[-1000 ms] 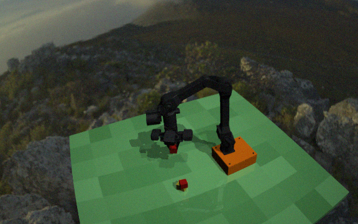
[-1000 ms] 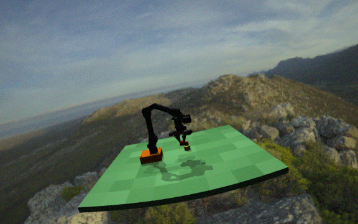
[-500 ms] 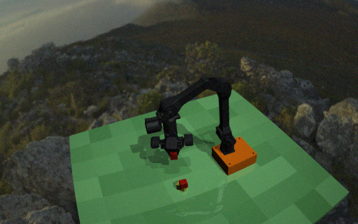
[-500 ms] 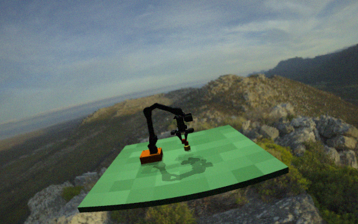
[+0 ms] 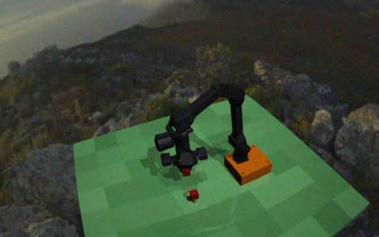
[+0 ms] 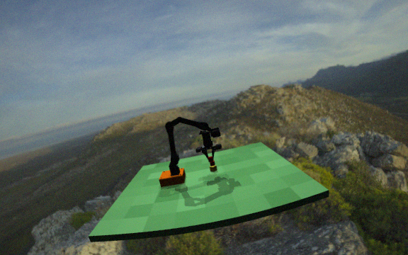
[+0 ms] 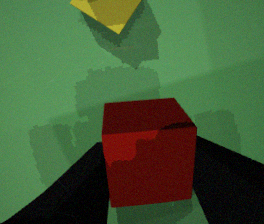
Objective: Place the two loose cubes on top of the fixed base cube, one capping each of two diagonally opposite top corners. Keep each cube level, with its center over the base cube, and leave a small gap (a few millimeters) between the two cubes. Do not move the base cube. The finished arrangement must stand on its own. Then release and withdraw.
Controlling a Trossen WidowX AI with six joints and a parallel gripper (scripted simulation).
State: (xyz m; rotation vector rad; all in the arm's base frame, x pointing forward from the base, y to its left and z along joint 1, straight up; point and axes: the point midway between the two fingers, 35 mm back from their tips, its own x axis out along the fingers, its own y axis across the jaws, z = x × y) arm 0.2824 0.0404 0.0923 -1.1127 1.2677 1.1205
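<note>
My gripper tip is now 70 mm to the right of the yellow base cube and 100 mm above it.
</note>
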